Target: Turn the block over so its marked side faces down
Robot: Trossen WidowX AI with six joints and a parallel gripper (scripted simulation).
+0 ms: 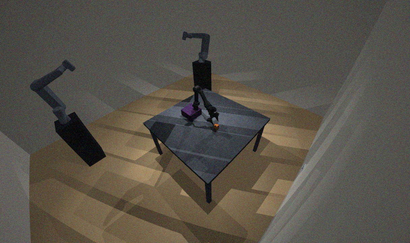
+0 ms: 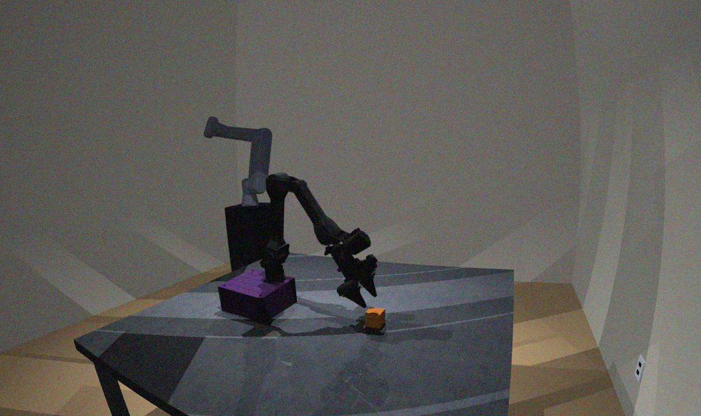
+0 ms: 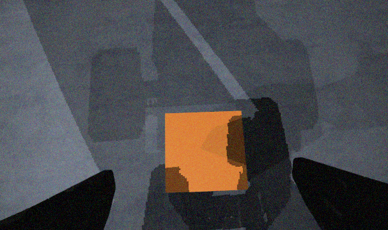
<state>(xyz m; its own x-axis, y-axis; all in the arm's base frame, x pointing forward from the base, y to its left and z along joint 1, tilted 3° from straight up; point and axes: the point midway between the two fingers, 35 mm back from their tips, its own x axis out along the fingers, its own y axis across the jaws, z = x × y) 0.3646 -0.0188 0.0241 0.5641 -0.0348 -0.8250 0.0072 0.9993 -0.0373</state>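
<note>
My gripper tip is now 6 cm above the orange block.
</note>
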